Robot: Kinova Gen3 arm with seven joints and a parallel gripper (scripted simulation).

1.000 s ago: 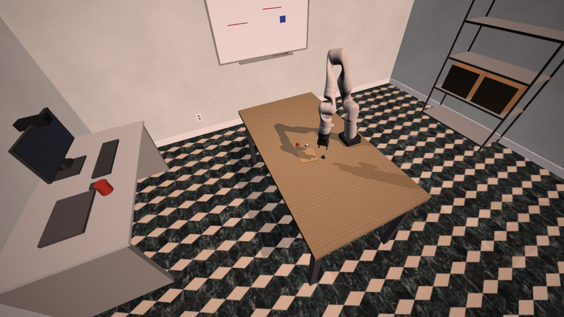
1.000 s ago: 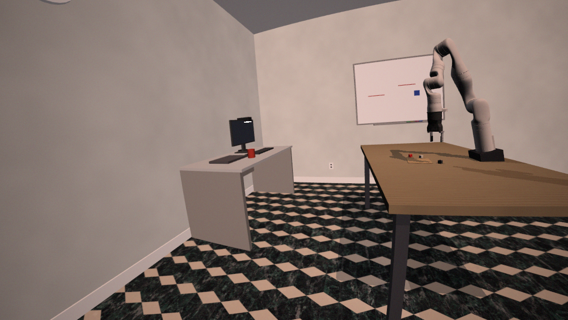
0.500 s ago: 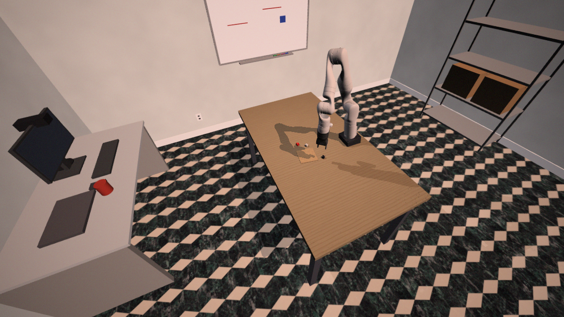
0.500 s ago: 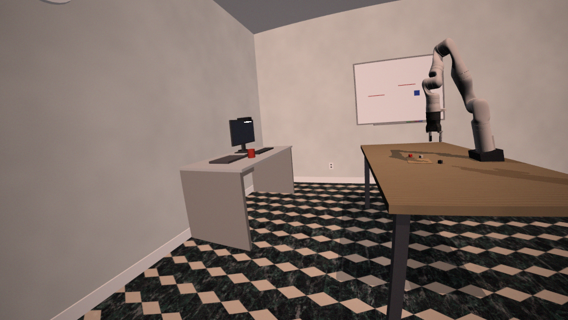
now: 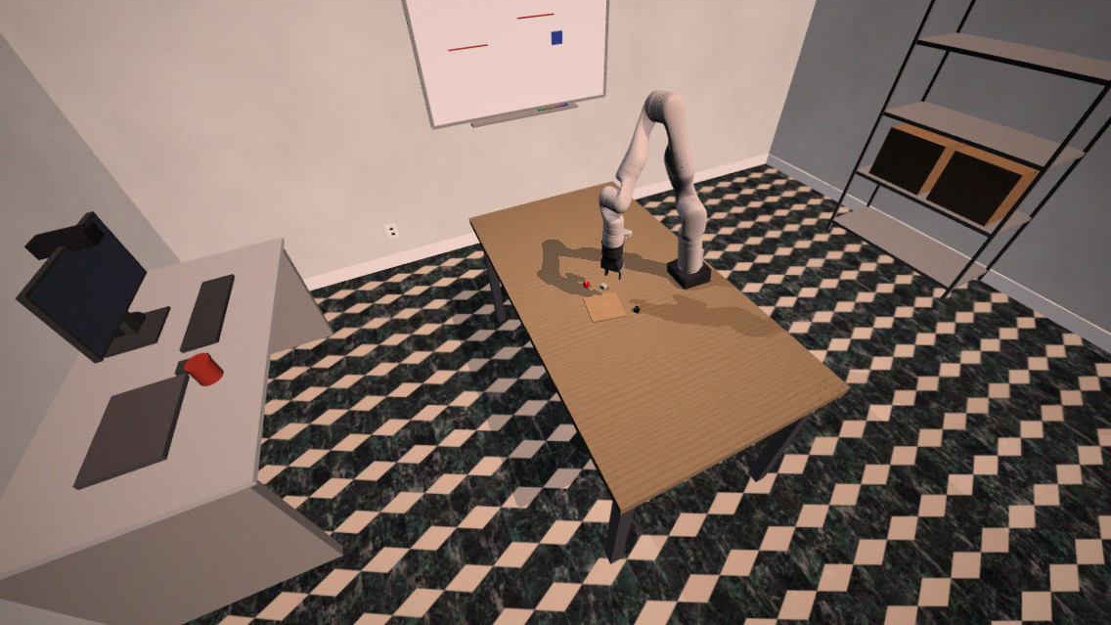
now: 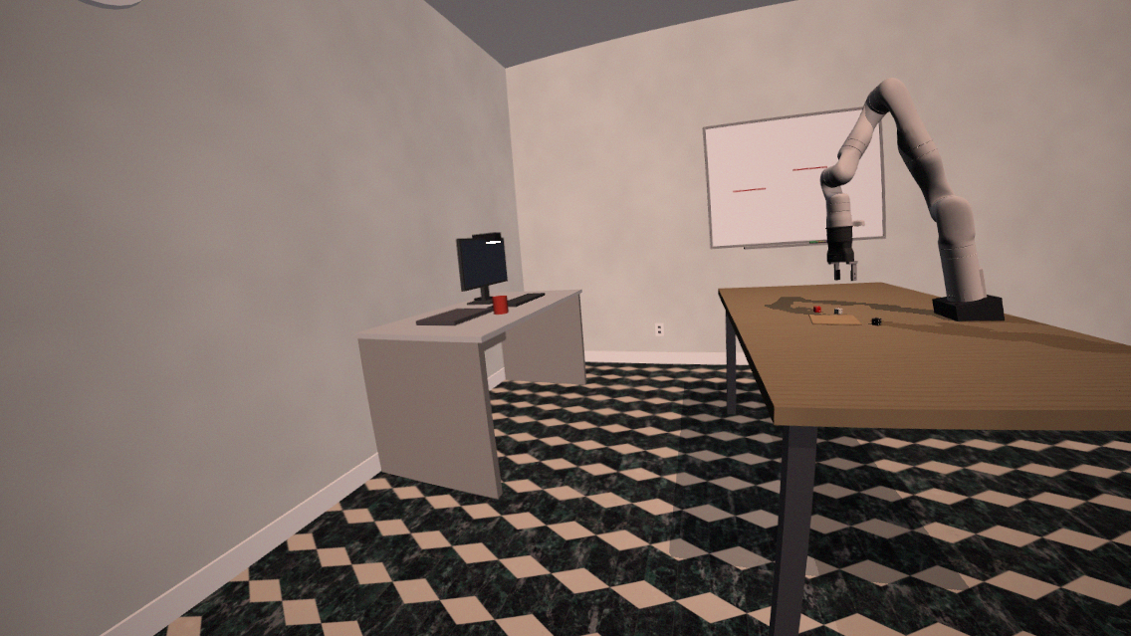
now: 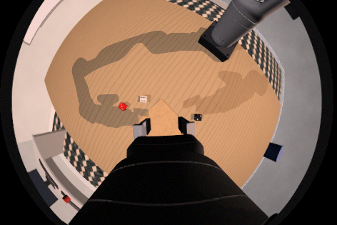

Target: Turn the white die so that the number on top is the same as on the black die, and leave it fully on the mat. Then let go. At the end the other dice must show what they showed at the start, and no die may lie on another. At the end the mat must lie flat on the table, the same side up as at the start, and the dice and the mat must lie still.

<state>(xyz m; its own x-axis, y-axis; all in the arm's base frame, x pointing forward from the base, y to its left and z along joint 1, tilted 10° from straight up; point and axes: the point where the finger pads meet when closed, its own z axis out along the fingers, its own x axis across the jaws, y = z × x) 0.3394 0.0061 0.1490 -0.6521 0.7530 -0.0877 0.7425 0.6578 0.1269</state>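
Right now my hand is 80 mm to the left of the white die and 140 mm above it. Round my hand: black die (60 mm behind, 90 mm to the left, 140 mm below); then red die (60 mm ahead, 120 mm to the right, 140 mm below); then tan mat (40 mm ahead, 20 mm to the left, 150 mm below).
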